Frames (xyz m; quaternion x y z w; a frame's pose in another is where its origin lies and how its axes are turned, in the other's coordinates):
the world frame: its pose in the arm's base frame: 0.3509 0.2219 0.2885 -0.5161 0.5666 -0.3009 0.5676
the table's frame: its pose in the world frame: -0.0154 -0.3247 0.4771 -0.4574 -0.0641 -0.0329 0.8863
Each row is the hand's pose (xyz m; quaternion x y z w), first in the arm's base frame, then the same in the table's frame.
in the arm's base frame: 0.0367 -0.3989 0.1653 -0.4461 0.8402 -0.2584 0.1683
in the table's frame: 0.4396 0.9947 -0.2931 0.1535 0.3460 0.2957 0.8771
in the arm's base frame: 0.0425 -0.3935 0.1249 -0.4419 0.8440 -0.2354 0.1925
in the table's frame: 0.4509 1.0064 -0.2553 0.1595 0.3155 0.3076 0.8834
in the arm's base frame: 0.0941 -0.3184 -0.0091 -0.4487 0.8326 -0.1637 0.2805
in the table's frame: 0.4484 1.0083 -0.0933 0.1818 0.2065 0.3155 0.9082
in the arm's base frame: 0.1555 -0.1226 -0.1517 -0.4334 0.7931 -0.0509 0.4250
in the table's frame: 0.3455 0.9883 0.1336 0.2290 0.0249 0.3267 0.9166
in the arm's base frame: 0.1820 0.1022 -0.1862 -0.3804 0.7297 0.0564 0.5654
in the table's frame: 0.1679 0.9482 0.2724 0.2872 -0.1574 0.3405 0.8814
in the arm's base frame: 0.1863 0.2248 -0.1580 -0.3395 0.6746 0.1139 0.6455
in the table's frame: 0.0511 0.9150 0.3058 0.3256 -0.2643 0.3392 0.8421
